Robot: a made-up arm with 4 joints.
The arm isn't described. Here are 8 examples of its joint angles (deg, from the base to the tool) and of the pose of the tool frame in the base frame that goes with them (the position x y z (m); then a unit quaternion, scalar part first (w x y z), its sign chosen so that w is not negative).
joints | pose
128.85 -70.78 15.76 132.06 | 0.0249 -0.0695 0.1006 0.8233 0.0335 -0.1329 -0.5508
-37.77 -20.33 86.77 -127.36 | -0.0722 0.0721 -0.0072 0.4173 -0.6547 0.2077 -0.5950
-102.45 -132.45 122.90 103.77 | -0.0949 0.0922 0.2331 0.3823 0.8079 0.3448 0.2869
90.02 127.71 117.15 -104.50 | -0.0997 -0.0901 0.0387 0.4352 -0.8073 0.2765 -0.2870
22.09 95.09 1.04 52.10 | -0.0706 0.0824 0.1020 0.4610 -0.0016 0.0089 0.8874
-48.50 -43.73 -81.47 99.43 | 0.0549 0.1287 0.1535 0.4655 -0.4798 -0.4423 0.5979
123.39 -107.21 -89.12 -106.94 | -0.0674 -0.0377 0.3767 0.6989 0.6185 0.3312 0.1388
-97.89 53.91 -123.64 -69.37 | -0.0922 -0.0954 0.3813 0.3552 0.8252 0.3099 0.3112
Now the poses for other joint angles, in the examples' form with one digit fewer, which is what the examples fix.
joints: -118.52 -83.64 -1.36 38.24
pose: -0.146 0.149 0.102 0.803 0.000 -0.012 0.596
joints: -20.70 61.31 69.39 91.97
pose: -0.058 0.005 0.169 0.043 0.049 0.567 0.821
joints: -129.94 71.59 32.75 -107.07
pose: -0.171 -0.105 0.007 0.652 -0.122 -0.254 0.704
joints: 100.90 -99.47 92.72 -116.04
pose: 0.118 -0.117 -0.009 0.641 -0.486 -0.536 0.256
